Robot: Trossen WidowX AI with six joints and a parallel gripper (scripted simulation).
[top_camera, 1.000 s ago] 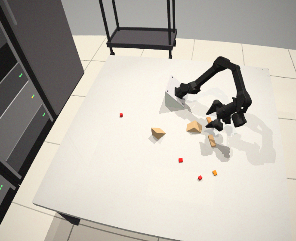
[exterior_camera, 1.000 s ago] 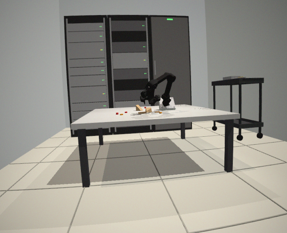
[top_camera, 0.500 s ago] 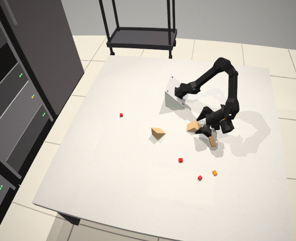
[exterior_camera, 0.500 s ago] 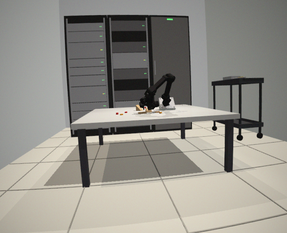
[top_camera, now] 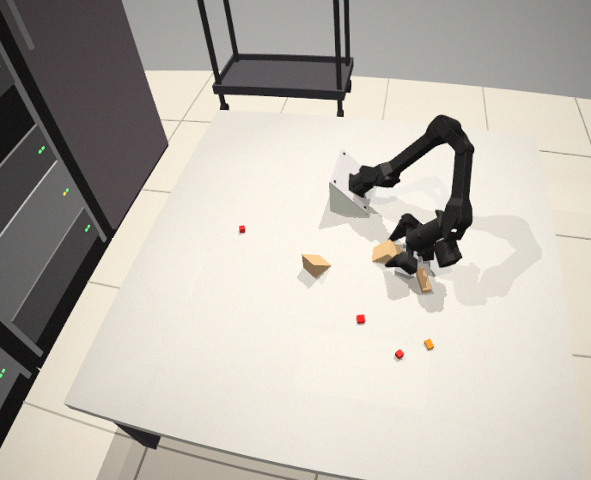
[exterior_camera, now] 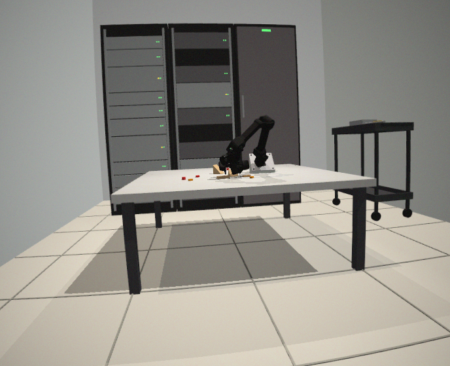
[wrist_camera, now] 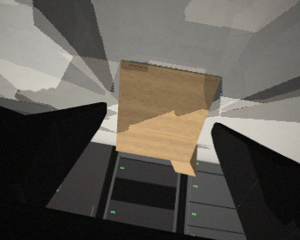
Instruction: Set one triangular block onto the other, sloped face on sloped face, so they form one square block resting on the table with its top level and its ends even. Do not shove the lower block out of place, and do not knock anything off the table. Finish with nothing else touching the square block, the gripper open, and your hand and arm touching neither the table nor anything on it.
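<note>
Now: gripper tip 100 mm to the right of the tan plank, 90 mm short of it and 10 mm above it. The rest, counted from my gripper tip: triangular block 10 mm above.
</note>
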